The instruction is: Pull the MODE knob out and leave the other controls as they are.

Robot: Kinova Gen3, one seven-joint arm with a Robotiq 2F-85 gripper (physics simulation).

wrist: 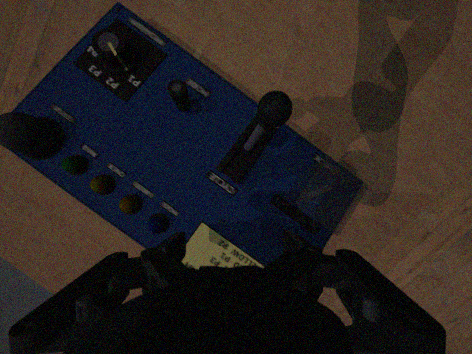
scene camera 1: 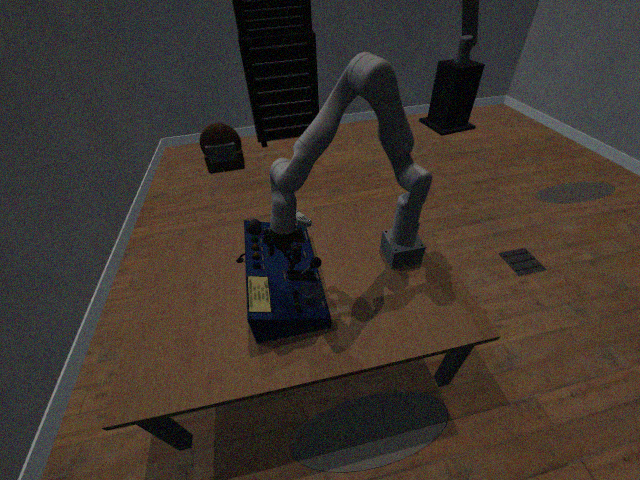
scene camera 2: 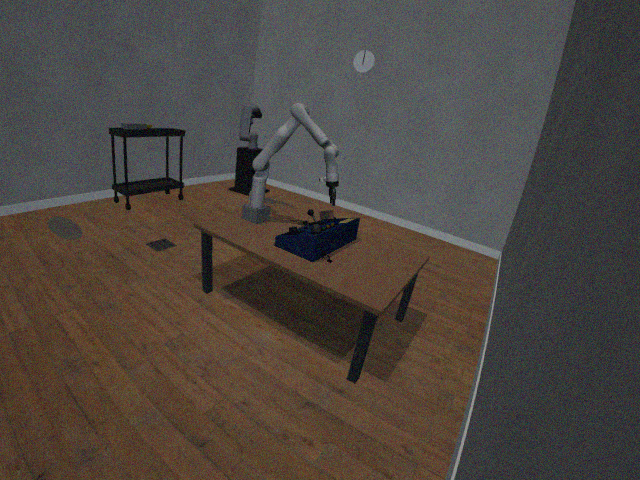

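Where they show: gripper, fingertip midpoint: [wrist: 233, 241] [scene camera 1: 280, 262] [scene camera 2: 332, 204]; arm's base at its link origin: [scene camera 1: 402, 237] [scene camera 2: 256, 206].
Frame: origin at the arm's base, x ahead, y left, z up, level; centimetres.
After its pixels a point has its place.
Note:
The MODE knob [wrist: 178, 91] {z 3.1, x 42.1, y -7.7 cm} is a small dark upright knob by its label on the blue control box [scene camera 1: 281, 310] {z 1.7, x 55.4, y 17.8 cm} [scene camera 2: 305, 249] {z -4.3, x 54.7, y -29.0 cm} [wrist: 150, 127] {z 0.6, x 48.6, y -10.8 cm}, between the program dial [wrist: 108, 42] {z 1.8, x 40.8, y -20.1 cm} and the black ball-topped lever [wrist: 275, 109] {z 6.6, x 39.1, y 4.4 cm} [scene camera 1: 315, 262] {z 6.1, x 39.3, y 5.5 cm} [scene camera 2: 310, 212] {z 5.2, x 39.4, y 2.6 cm}. My gripper [scene camera 1: 283, 252] {z 12.5, x 51.4, y 6.8 cm} [scene camera 2: 332, 201] {z 12.5, x 51.4, y 6.8 cm} [wrist: 233, 241] {z 12.5, x 51.4, y 6.8 cm} is open and empty, pointing down above the box. In the wrist view its fingertips frame the yellow note [wrist: 212, 247] {z 3.6, x 59.2, y 6.2 cm} [scene camera 1: 259, 294] {z 4.0, x 61.0, y 10.6 cm}, and the knob lies beyond them, up and left. In scene camera 1 I cannot make out the knob near the dark gripper.
A dark mushroom button [wrist: 35, 136] {z 6.8, x 55.6, y -20.7 cm} [scene camera 1: 253, 225] {z 8.0, x 56.9, y -21.2 cm} sits at the box's corner, beside a row of green, yellow, orange and blue buttons. A clear cover [wrist: 325, 192] {z 4.8, x 44.2, y 14.7 cm} stands at the other end. The box rests on the wooden table [scene camera 1: 180, 330] {z -9.8, x 91.8, y 5.3 cm} [scene camera 2: 372, 273] {z -9.8, x 90.2, y -19.1 cm}.

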